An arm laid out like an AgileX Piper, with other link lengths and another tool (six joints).
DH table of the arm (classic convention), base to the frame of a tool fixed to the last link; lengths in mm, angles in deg. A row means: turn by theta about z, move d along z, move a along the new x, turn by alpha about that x. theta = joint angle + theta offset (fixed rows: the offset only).
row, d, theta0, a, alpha
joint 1, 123, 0, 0, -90
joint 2, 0, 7.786, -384.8, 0
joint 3, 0, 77.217, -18.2, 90
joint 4, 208.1, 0, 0, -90
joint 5, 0, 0, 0, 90
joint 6, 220.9, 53.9, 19.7, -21.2
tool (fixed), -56, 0, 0, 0
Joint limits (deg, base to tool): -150..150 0..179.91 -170..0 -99.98..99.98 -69.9..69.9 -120..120
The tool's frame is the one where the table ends.
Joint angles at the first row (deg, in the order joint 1, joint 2, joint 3, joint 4, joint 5, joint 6):
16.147 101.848 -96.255 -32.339 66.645 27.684
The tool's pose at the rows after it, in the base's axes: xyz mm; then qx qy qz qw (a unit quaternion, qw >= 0):
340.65 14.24 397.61 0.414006 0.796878 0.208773 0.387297
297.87 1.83 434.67 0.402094 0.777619 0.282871 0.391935
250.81 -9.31 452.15 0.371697 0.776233 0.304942 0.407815
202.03 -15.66 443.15 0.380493 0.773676 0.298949 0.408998
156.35 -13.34 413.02 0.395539 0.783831 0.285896 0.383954
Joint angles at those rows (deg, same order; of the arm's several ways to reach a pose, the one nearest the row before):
8.829 92.565 -96.112 -17.609 66.782 17.681
2.083 84.752 -95.792 -5.841 66.782 8.148
-2.995 77.232 -92.161 0.001 66.782 -0.367
-6.499 70.006 -84.573 1.612 66.782 -2.754
-7.693 63.607 -74.367 1.856 66.781 -3.381

